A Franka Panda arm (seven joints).
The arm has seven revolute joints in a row. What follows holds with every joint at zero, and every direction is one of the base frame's. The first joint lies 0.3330 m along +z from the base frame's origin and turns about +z. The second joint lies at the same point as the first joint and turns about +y. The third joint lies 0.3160 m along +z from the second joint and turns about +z. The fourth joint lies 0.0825 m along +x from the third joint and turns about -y. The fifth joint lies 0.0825 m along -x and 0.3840 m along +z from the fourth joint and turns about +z. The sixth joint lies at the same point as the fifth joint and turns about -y. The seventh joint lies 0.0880 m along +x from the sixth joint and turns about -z. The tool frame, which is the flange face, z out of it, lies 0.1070 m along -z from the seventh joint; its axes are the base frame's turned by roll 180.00, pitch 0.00 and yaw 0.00 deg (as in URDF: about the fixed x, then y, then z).
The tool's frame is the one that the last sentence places.
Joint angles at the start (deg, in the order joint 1, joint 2, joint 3, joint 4, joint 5, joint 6, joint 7):
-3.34, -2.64, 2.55, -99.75, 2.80, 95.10, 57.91
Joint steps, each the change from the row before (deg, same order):
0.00, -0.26, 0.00, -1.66, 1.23, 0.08, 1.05
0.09, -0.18, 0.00, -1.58, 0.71, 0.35, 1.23
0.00, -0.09, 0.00, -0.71, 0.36, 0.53, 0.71
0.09, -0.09, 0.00, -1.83, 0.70, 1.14, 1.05
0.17, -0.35, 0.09, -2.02, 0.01, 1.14, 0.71
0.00, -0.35, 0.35, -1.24, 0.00, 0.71, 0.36
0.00, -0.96, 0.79, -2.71, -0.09, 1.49, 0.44
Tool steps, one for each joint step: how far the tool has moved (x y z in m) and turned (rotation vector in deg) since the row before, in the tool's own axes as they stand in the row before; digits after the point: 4 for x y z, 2 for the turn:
-0.0029, 0.0016, 0.0113, -0.49, -1.72, 1.24
-0.0021, 0.0010, 0.0110, -0.56, -1.12, 1.31
-0.0003, 0.0001, 0.0043, 0.10, -0.35, 0.80
-0.0009, 0.0001, 0.0127, -0.21, -0.87, 1.21
-0.0020, 0.0015, 0.0122, -0.51, -0.20, 0.62
-0.0032, 0.0007, 0.0065, -0.23, -0.02, 0.11
-0.0077, 0.0025, 0.0127, -0.43, 0.14, -0.17

